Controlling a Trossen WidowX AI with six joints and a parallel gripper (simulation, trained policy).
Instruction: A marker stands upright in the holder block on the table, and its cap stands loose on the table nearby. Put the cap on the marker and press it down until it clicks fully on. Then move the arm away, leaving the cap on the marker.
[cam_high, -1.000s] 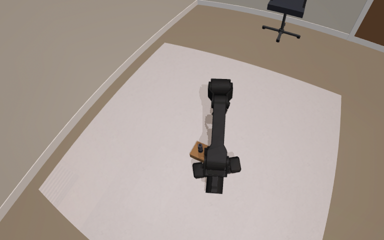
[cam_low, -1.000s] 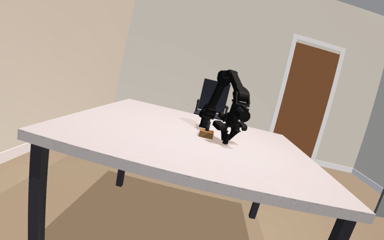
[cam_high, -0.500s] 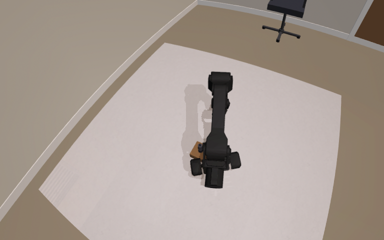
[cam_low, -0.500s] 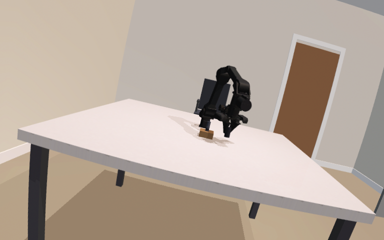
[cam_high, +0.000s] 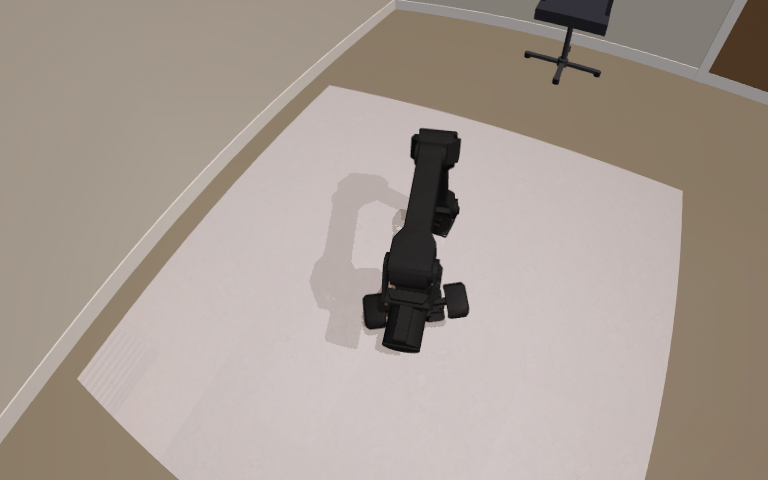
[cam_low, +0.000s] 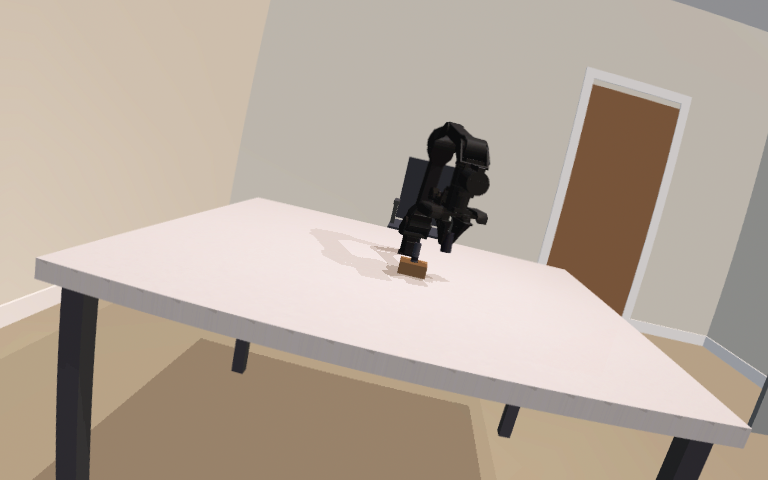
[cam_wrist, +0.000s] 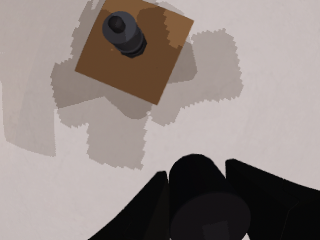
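My gripper tip is now 90 mm above the brown holder block, 60 mm to the left of it and 50 mm past it. From my gripper tip the other things lie so: black cap: 10 mm ahead, 10 mm above.
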